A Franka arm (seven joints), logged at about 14 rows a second.
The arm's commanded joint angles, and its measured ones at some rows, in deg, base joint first. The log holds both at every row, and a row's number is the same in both.
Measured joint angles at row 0: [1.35, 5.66, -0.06, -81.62, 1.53, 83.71, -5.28]
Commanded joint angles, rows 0 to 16: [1.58, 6.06, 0.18, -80.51, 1.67, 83.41, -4.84]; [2.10, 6.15, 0.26, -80.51, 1.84, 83.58, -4.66]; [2.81, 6.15, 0.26, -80.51, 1.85, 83.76, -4.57]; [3.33, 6.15, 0.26, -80.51, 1.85, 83.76, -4.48]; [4.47, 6.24, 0.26, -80.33, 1.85, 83.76, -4.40]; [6.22, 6.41, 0.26, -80.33, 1.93, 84.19, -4.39]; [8.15, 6.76, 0.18, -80.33, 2.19, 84.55, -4.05]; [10.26, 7.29, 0.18, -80.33, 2.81, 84.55, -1.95]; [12.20, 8.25, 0.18, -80.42, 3.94, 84.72, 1.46]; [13.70, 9.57, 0.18, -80.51, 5.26, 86.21, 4.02]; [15.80, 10.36, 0.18, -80.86, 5.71, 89.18, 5.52]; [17.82, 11.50, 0.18, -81.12, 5.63, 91.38, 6.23]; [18.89, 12.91, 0.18, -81.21, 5.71, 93.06, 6.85]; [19.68, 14.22, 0.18, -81.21, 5.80, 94.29, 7.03]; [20.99, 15.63, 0.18, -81.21, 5.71, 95.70, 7.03]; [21.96, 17.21, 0.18, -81.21, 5.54, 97.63, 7.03]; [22.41, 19.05, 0.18, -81.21, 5.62, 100.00, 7.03]
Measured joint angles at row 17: [21.24, 16.18, 0.74, -82.09, 4.82, 97.38, 6.46]
